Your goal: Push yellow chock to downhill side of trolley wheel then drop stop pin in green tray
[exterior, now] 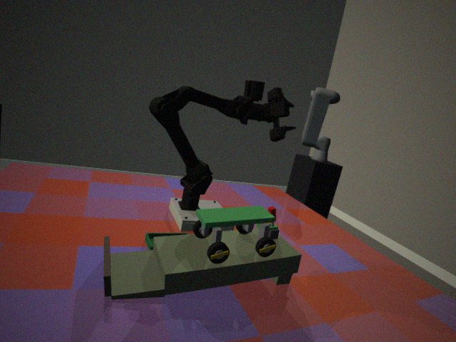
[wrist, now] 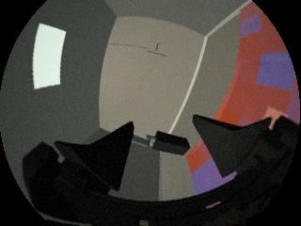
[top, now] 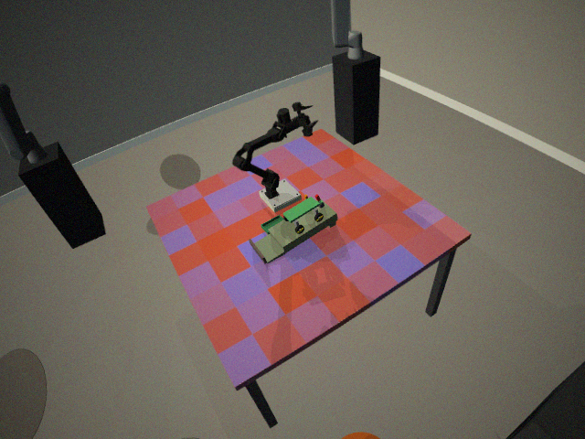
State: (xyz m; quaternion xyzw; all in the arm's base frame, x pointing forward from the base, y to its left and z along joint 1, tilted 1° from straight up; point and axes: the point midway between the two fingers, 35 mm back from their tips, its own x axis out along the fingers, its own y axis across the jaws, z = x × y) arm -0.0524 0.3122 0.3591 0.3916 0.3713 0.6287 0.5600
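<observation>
Right now my gripper tip is 38 cm above the yellow chock, 22 cm short of it and 21 cm to the left of it. Round my gripper tip: dark end board 60 cm to the right, 38 cm ahead, 37 cm below; then red-headed stop pin 34 cm ahead, 27 cm below, 21 cm to the right; then green tray 44 cm to the right, 41 cm below, 24 cm ahead.
</observation>
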